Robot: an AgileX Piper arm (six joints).
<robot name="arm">
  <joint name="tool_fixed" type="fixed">
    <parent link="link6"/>
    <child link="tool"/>
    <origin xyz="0 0 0"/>
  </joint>
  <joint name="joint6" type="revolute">
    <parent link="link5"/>
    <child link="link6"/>
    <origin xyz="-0.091 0 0" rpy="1.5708 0 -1.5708"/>
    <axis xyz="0 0 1"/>
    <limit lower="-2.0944" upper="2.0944"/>
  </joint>
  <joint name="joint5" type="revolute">
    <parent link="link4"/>
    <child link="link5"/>
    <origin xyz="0 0 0" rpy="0 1.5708 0"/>
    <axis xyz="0 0 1"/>
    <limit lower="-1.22" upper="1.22"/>
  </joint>
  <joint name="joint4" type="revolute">
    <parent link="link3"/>
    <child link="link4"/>
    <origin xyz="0.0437 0.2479 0" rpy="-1.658 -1.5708 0"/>
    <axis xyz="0 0 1"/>
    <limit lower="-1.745" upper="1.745"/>
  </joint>
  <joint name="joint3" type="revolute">
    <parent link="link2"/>
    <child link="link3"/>
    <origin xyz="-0.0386 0.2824 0" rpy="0 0 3.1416"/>
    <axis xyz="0 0 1"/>
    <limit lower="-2.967" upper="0"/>
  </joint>
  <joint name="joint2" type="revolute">
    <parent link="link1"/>
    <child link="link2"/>
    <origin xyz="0 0 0" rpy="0 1.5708 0"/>
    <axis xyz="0 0 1"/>
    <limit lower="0" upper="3.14"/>
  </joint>
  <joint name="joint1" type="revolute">
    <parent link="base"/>
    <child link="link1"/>
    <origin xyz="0 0 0.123" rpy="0 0 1.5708"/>
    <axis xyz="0 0 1"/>
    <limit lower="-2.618" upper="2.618"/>
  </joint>
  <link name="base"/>
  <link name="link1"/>
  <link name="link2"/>
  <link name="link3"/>
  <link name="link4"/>
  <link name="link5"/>
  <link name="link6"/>
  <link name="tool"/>
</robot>
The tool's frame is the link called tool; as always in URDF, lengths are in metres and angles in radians.
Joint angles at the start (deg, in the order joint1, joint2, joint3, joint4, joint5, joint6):
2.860, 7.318, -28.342, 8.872, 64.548, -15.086
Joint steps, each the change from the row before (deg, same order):
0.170, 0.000, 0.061, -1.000, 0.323, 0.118
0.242, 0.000, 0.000, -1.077, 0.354, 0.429
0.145, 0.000, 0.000, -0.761, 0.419, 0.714
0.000, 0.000, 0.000, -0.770, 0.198, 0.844
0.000, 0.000, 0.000, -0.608, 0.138, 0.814
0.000, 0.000, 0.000, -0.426, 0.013, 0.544
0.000, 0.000, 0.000, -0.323, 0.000, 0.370
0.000, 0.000, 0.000, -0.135, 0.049, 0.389
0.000, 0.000, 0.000, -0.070, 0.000, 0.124
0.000, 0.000, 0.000, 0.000, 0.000, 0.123
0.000, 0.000, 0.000, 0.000, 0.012, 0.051
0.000, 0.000, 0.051, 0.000, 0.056, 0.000
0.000, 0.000, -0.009, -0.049, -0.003, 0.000
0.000, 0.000, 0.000, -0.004, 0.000, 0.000
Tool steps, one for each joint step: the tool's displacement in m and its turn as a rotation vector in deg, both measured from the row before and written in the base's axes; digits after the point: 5 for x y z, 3 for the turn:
-0.00012, -0.00136, -0.00089, -0.847, 0.353, -0.299
-0.00023, -0.00148, -0.00061, -0.678, 0.364, -0.456
-0.00033, -0.00106, -0.00062, -0.184, 0.479, -0.596
-0.00009, -0.00110, -0.00034, -0.070, 0.269, -0.856
-0.00006, -0.00088, -0.00024, 0.059, 0.206, -0.776
0.00004, -0.00061, -0.00006, 0.029, 0.053, -0.534
0.00004, -0.00047, -0.00003, -0.009, 0.023, -0.379
-0.00003, -0.00020, -0.00007, 0.170, 0.083, -0.306
0.00001, -0.00010, -0.00001, 0.031, 0.009, -0.110
0.00000, 0.00000, 0.00000, 0.093, 0.013, -0.079
-0.00001, 0.00000, -0.00001, 0.038, 0.017, -0.032
0.00001, 0.00000, -0.00032, -0.008, 0.107, 0.003
0.00000, -0.00007, 0.00004, -0.043, -0.015, -0.022
0.00000, -0.00001, 0.00000, -0.004, 0.000, -0.002

